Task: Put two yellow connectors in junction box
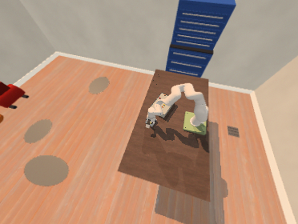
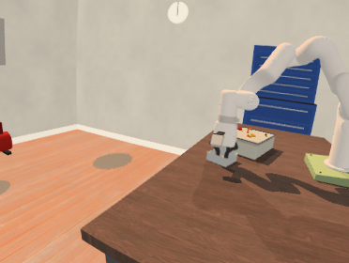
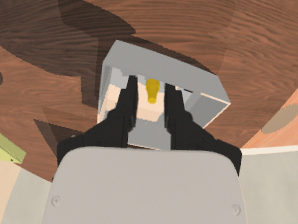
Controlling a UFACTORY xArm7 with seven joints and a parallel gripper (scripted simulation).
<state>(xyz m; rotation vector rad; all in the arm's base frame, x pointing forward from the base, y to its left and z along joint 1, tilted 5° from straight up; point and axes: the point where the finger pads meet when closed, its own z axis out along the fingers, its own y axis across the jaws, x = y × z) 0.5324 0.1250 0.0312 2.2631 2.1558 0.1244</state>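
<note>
Right now the junction box is 30 mm below my hand and 20 mm to the right of it. The rest, counted from my hand: tool case: 290 mm to the right, 100 mm behind, 30 mm above; then red connector: 360 mm to the right, 60 mm above, 40 mm behind.
</note>
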